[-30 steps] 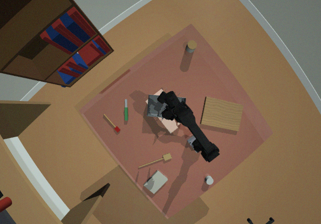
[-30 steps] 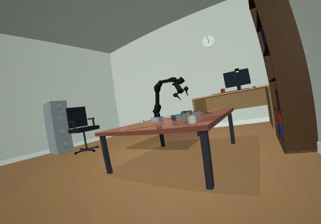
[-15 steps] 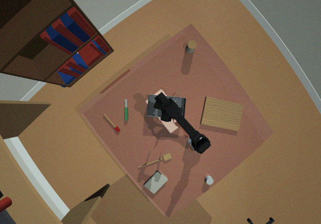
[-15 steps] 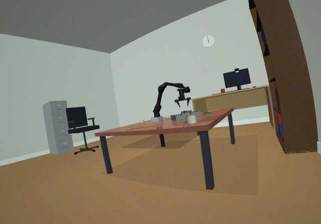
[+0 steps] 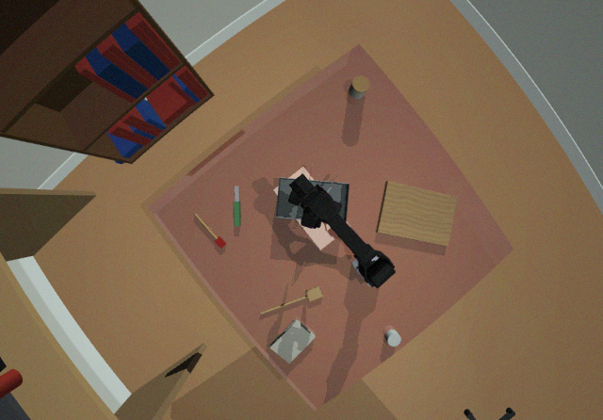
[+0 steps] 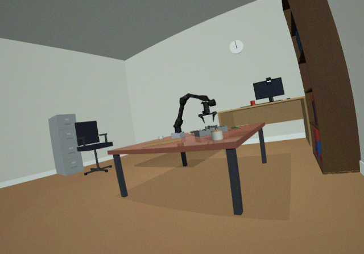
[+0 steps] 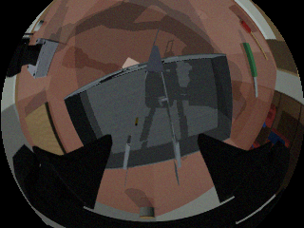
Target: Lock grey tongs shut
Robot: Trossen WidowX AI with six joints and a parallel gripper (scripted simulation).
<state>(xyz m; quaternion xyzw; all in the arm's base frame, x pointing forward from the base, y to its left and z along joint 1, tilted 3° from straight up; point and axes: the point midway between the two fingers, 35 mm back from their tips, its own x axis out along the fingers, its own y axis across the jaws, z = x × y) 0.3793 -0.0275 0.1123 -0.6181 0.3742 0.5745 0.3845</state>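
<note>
The grey roasting tin is 90 mm below my gripper tip. The rest, counted from my gripper tip: wooden board (390 mm behind, 310 mm to the right, 110 mm below); then green-handled tool (250 mm to the left, 230 mm ahead, 110 mm below); then cork-topped jar (520 mm to the right, 220 mm ahead, 80 mm below).
</note>
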